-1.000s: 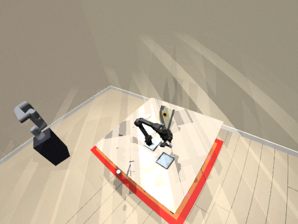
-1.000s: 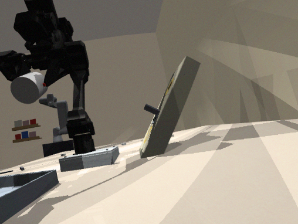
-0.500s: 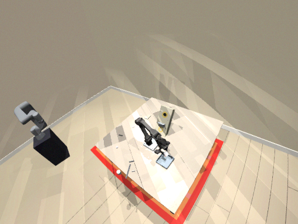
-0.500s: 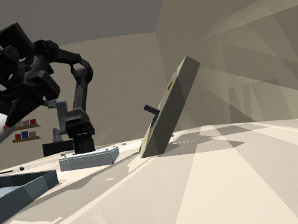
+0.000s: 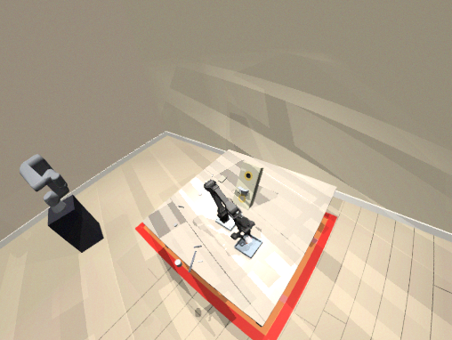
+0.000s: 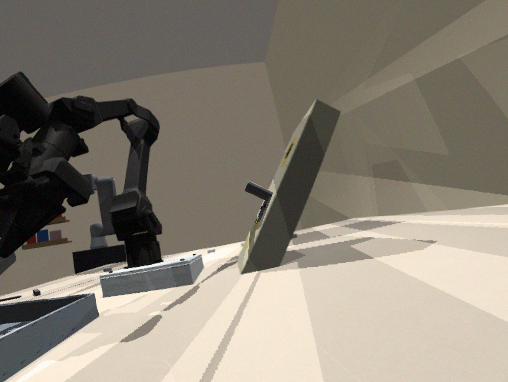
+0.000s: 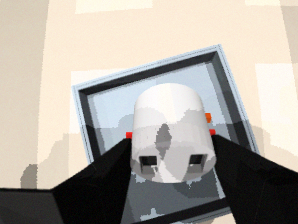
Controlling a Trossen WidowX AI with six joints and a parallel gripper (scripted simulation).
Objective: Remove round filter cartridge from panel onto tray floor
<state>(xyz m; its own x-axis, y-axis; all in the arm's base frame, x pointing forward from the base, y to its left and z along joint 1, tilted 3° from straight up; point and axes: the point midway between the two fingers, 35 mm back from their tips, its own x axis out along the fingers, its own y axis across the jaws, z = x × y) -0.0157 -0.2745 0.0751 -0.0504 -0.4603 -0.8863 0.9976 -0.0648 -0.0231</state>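
The round filter cartridge lies right at my gripper tip. From my gripper tip the other things lie so: service panel: 34 cm to the left, 34 cm ahead, 5 cm above; grey ledge: 33 cm to the left, 29 cm ahead, 4 cm above; tray: 8 cm below.
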